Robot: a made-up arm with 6 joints. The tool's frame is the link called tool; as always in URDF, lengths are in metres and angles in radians.
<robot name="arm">
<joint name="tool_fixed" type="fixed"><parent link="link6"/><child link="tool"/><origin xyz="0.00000 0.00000 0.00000" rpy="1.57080 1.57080 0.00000"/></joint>
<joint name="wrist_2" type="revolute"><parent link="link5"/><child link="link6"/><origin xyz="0.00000 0.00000 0.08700" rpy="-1.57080 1.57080 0.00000"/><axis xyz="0 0 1"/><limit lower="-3.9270" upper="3.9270"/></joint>
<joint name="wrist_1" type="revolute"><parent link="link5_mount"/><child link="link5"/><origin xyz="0.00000 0.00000 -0.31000" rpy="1.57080 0.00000 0.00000"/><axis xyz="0 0 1"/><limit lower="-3.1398" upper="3.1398"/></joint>
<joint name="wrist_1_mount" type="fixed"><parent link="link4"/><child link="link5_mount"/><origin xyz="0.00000 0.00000 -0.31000" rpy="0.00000 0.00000 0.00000"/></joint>
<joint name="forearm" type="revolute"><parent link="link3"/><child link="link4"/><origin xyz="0.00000 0.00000 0.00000" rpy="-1.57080 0.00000 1.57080"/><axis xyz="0 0 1"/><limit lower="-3.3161" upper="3.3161"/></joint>
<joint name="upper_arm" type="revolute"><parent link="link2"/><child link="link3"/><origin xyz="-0.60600 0.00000 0.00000" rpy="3.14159 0.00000 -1.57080"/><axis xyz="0 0 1"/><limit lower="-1.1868" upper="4.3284"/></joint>
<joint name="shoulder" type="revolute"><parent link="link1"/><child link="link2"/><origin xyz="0.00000 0.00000 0.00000" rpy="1.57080 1.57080 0.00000"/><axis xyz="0 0 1"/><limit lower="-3.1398" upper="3.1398"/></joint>
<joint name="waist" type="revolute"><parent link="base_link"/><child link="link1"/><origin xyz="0.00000 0.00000 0.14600" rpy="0.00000 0.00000 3.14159"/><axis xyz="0 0 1"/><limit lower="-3.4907" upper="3.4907"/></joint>
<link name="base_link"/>
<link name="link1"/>
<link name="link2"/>
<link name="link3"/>
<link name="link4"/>
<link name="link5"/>
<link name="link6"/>
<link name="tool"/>
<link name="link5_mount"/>
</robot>
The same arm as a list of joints. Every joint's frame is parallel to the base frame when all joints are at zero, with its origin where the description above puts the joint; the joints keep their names.
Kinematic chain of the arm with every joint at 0, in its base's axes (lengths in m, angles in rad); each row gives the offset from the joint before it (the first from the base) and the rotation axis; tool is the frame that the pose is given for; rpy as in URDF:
waist: xyz 0 0 0.146 axis +z
shoulder: xyz 0 0 0 axis +y
upper_arm: xyz 0 0 0.606 axis -y
forearm: xyz 0 0 0 axis -x
wrist_1: xyz 0.62 0 0 axis -y
wrist_2: xyz 0 -0.087 0 axis -x
tool: xyz 0 0 0 rpy 0 0 0
Joint limits (rad, base to tool): -3.4907..3.4907 -3.1398..3.1398 -1.1868..4.3284 -3.3161..3.3161 -3.1398..3.1398 -3.927..3.927

